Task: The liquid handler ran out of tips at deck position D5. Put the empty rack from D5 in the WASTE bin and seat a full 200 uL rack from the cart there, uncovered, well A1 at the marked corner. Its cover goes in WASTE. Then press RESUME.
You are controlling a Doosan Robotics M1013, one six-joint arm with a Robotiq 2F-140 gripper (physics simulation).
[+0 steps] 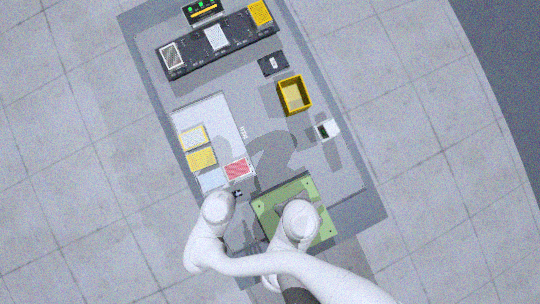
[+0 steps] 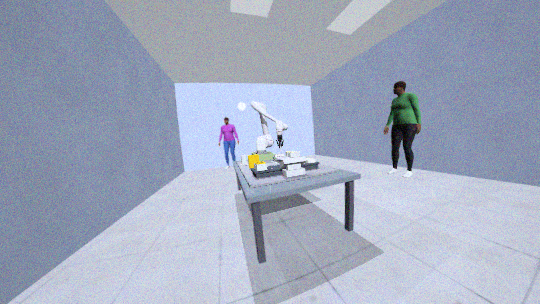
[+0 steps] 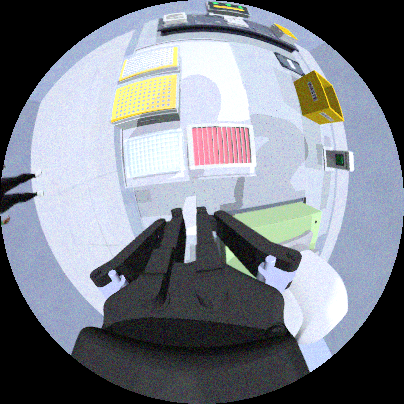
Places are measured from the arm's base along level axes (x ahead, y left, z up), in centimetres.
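Pixels of known places: gripper, fingertip midpoint: [image 2: 280, 151] [image 3: 192, 204]; arm's base, origin of the base link: [image 2: 261, 153].
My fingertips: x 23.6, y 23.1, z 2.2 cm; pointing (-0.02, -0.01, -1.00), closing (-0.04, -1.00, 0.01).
Ahead of a thing's pixels: the offset from my fingertips to its top centre. "spot": to the spot under its first point. Level surfaces: height alone.
My gripper [image 1: 237, 193] [image 2: 280, 145] [image 3: 192, 204] is shut, with a pale strip between its black tips. It hangs above the table between the cart @[dy -1.9, dx +26.0, dz -5.5 cm] [image 1: 215, 111] [image 3: 231, 95] and the green base. A yellow rack @[dy -53.3, dx +73.6, dz -0.5 cm] [image 1: 259, 13] [image 3: 285, 31] sits at the deck's right end, D5. On the cart are a yellow-framed pale rack @[dy +4.2, dx +31.8, dz +1.1 cm] [image 1: 193, 138] [image 3: 150, 62], a yellow rack @[dy +5.4, dx +21.4, dz +1.4 cm] [image 1: 201, 158] [image 3: 146, 98], a pale blue rack @[dy +6.3, dx +10.4, dz -4.6 cm] [image 1: 212, 180] [image 3: 154, 152] and a red rack @[dy -7.2, dx +9.2, dz -2.9 cm] [image 1: 237, 169] [image 3: 221, 145]. Covers and A1 corners are unclear. The yellow WASTE bin @[dy -48.7, dx +28.4, dz +1.4 cm] [image 1: 299, 111] [image 3: 311, 95] stands open.
The dark deck @[dz -6.5 cm] [image 1: 192, 47] also bears racks at its left end @[spot: dy -3.7, dx +75.3, dz -4.1 cm] [image 1: 171, 56] and middle [image 1: 216, 37]. A screen @[spot: dy -28.5, dx +88.2, dz +0.2 cm] [image 1: 202, 9] [image 3: 227, 8] stands behind it. A dark pad @[spot: dy -53.7, dx +50.2, dz -11.3 cm] [image 1: 280, 59] lies near the bin. A white box with green @[dy -56.6, dx +5.5, dz +0.9 cm] [image 1: 328, 129] [image 3: 339, 160] stands right. The green base [image 3: 272, 225] carries the arm.
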